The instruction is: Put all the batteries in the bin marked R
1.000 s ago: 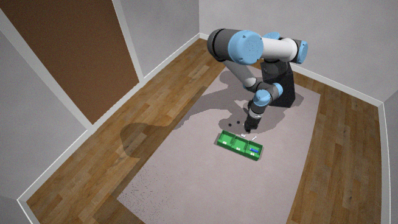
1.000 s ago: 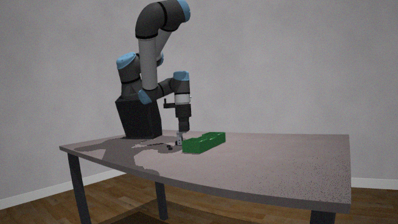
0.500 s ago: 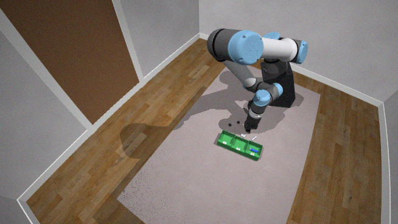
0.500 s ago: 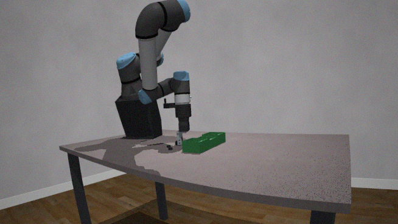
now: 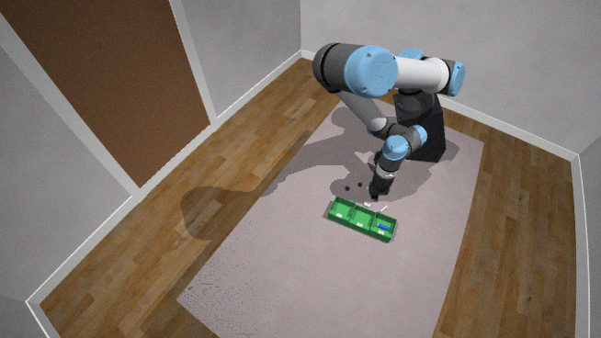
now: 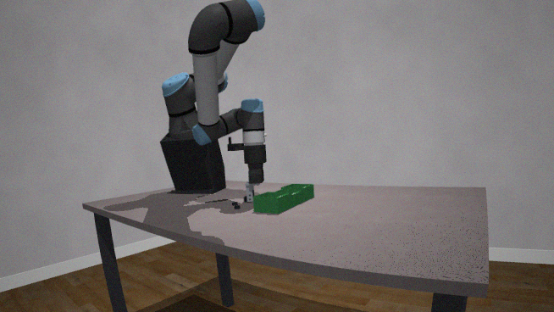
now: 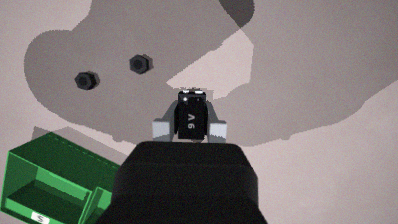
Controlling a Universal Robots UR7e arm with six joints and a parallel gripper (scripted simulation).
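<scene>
Right now the blue battery is 130 mm ahead of my hand, 80 mm to the left of it and 10 mm below it. From my hand the other things lie so: black 9 V battery 10 mm behind, 10 mm below; then small white clip 60 mm ahead, 10 mm to the right, 10 mm below; then white bolt 50 mm ahead, 60 mm to the left, 10 mm below.
</scene>
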